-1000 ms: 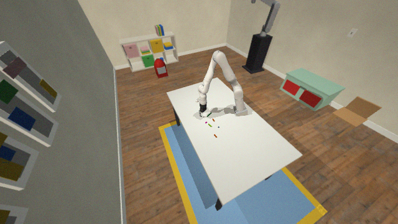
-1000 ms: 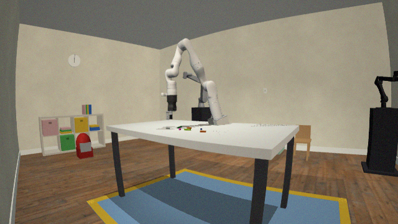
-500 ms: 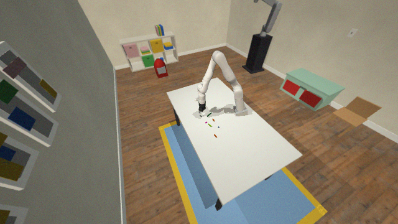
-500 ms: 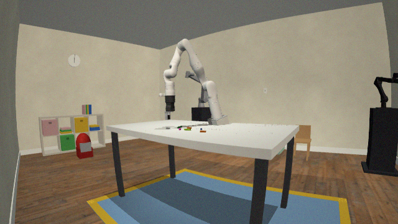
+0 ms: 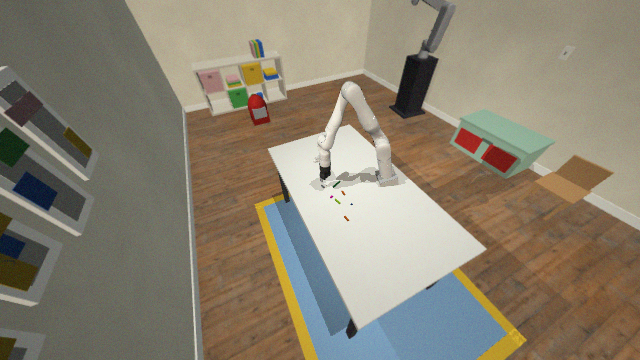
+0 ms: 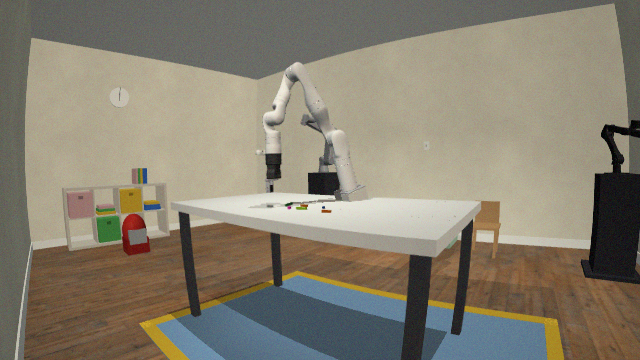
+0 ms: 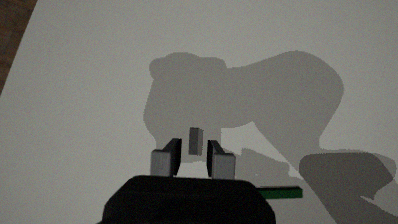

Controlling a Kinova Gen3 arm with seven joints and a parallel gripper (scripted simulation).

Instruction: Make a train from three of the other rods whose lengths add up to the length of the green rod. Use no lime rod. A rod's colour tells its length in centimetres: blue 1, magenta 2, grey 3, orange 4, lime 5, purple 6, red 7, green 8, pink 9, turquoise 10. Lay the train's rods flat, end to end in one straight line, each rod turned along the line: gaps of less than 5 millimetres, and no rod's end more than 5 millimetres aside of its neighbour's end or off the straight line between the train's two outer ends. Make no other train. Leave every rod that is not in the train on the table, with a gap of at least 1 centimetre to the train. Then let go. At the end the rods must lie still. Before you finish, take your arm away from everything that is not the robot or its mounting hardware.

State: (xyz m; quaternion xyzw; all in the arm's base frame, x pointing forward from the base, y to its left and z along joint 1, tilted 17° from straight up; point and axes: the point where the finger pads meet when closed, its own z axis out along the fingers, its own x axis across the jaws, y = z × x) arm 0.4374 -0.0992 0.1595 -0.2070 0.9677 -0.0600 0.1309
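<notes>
The grey rod is 8 cm below my hand. The rest, counted from my hand: green rod: 10 cm behind, 8 cm below, 2 cm to the left; lime rod: 17 cm to the left, 8 cm below, 4 cm behind; magenta rod: 12 cm to the left, 8 cm below, 2 cm behind.
</notes>
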